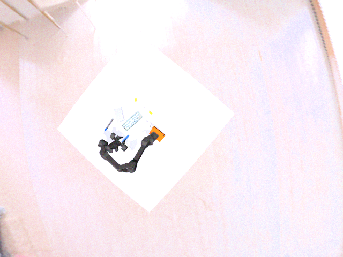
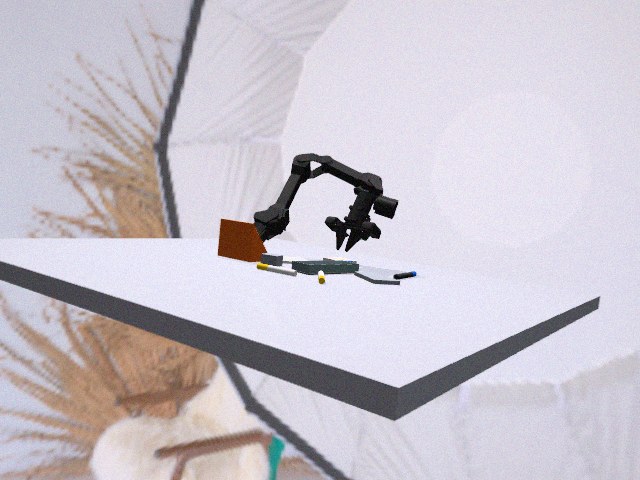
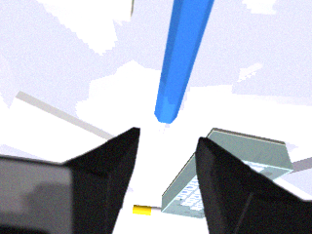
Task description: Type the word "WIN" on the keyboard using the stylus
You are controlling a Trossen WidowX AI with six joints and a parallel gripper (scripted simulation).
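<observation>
The blue stylus is 4 cm below my gripper tip and 2 cm to the right of it. The rest, counted from my gripper tip: flat grey block 20 cm ahead, 12 cm to the right, 4 cm below; then W key 20 cm to the right, 4 cm below, 3 cm ahead.
</observation>
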